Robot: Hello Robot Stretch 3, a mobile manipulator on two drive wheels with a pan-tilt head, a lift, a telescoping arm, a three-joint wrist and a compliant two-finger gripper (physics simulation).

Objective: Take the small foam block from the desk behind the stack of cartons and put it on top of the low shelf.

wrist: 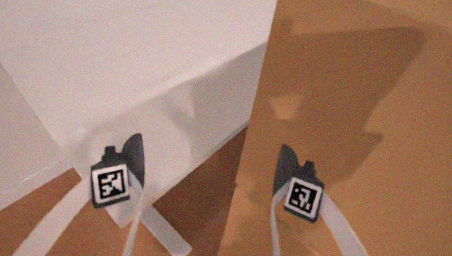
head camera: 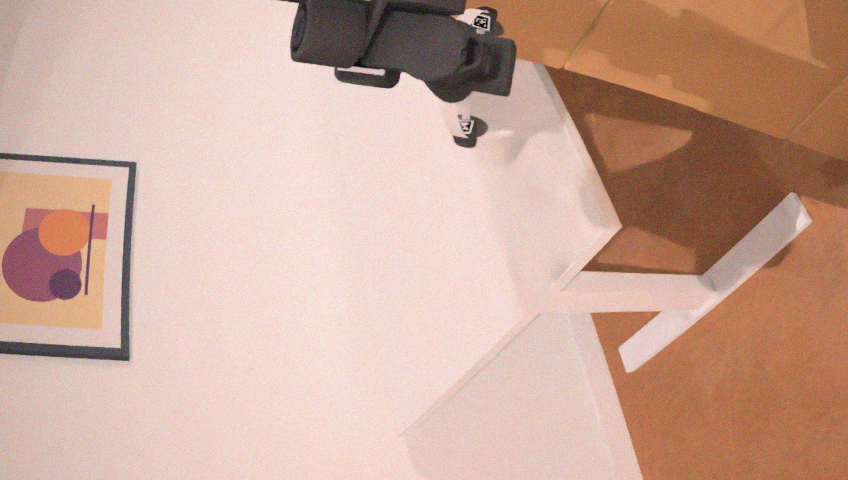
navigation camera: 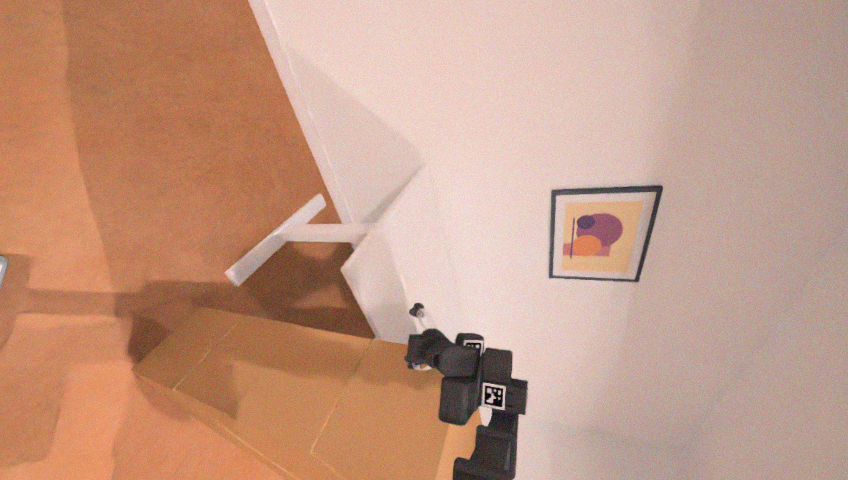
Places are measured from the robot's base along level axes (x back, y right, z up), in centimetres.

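Pixels of known places: gripper, fingertip midpoint: (wrist: 211, 158).
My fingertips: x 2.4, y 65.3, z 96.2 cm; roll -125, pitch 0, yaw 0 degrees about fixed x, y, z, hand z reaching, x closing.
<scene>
Behind a point stands the place of what it marks.
The white desk (head camera: 559, 196) @(x -10.9, y 79.8, z 72.0 cm) (navigation camera: 380, 267) @(x -15.5, y 86.4, z 72.0 cm) (wrist: 150, 65) @(x -18.4, y 116.1, z 72.0 cm) stands against the white wall. Brown cartons (head camera: 714, 59) @(x 13.2, y 65.1, z 59.3 cm) (navigation camera: 273, 386) @(x 20.4, y 58.7, z 60.8 cm) (wrist: 380, 200) @(x 16.6, y 62.9, z 95.0 cm) stand beside it and hide part of it. My gripper (head camera: 476, 77) @(x 2.4, y 65.3, z 96.3 cm) (navigation camera: 418, 336) @(x 2.4, y 65.3, z 96.3 cm) (wrist: 211, 158) @(x 2.4, y 65.3, z 96.3 cm) is open, with its fingers wide apart and no object between them. In the wrist view the left finger is over the desk's corner area and the right finger is in front of a carton's face. Its height above the desk is hard to tell. The small foam block and the low shelf do not show in these views.
The desk's white leg (head camera: 642, 291) @(x -30.7, y 99.0, z 29.9 cm) (navigation camera: 321, 233) @(x -31.0, y 99.1, z 30.6 cm) ends in a long foot bar on the brown floor (head camera: 743, 386) @(x -49.9, y 84.5, z 0.1 cm) (navigation camera: 178, 118) @(x -62.3, y 46.0, z 0.0 cm). A framed picture (head camera: 65, 231) @(x -39.8, y 159.4, z 146.0 cm) (navigation camera: 604, 231) @(x -45.8, y 152.7, z 153.4 cm) hangs on the wall. A small part of a grey object (navigation camera: 2, 270) @(x -1.7, y 16.3, z 15.9 cm) shows at the navigation view's left edge.
</scene>
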